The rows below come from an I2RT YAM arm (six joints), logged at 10 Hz.
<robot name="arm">
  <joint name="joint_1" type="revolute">
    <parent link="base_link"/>
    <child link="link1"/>
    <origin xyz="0 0 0.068" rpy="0 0 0"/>
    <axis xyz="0 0 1"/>
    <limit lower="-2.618" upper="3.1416"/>
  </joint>
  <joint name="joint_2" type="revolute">
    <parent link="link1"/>
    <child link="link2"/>
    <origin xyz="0.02 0.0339 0.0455" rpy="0 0 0"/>
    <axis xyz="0 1 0"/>
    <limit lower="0" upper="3.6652"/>
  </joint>
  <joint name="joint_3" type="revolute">
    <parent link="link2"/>
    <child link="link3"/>
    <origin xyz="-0.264 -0.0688 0" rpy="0 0 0"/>
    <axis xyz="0 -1 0"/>
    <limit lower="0" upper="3.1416"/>
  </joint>
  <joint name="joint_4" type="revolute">
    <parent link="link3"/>
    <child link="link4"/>
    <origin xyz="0.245 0.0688 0.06" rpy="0 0 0"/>
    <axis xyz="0 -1 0"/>
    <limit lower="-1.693" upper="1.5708"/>
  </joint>
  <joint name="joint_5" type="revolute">
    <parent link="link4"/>
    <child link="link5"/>
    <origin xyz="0.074 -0.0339 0.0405" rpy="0 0 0"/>
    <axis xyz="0 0 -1"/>
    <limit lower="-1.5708" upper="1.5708"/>
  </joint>
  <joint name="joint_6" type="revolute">
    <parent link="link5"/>
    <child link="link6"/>
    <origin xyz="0.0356 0 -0.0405" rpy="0 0 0"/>
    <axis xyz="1 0 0"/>
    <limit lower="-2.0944" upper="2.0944"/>
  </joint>
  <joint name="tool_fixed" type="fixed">
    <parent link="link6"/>
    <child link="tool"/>
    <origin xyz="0 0 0" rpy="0 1.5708 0"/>
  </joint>
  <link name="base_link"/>
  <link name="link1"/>
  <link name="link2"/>
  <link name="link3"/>
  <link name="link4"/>
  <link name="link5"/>
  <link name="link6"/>
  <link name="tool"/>
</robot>
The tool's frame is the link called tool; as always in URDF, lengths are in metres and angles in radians.
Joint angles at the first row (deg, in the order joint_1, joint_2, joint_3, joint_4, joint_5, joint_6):
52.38 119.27 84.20 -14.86 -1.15 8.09
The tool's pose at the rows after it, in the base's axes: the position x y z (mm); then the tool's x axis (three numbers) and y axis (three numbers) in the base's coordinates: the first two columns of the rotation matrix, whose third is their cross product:
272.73, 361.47, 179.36, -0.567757, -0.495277, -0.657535, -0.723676, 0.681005, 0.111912
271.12, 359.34, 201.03, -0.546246, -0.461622, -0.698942, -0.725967, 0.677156, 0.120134
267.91, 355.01, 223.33, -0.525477, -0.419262, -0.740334, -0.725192, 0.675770, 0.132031
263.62, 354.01, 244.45, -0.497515, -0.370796, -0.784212, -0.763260, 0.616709, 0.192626
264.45, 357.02, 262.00, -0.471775, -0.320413, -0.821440, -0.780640, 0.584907, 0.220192
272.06, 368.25, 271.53, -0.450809, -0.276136, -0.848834, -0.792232, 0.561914, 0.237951
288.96, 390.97, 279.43, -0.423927, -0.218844, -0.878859, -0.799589, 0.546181, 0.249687
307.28, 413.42, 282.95, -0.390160, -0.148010, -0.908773, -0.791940, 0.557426, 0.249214
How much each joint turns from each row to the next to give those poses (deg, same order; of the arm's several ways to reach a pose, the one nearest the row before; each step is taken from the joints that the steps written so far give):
0.53 -1.58 -0.26 0.44 0.44 0.78
0.00 -2.72 0.09 0.53 0.01 0.18
0.00 -3.16 -0.45 0.88 0.09 0.53
0.00 -2.64 -0.44 2.72 -4.55 0.44
0.00 -0.80 1.40 2.11 -1.87 0.61
0.00 2.10 3.69 1.94 -1.14 0.62
0.00 5.53 7.99 1.75 -0.36 0.78
0.00 6.15 8.26 2.47 1.75 0.89

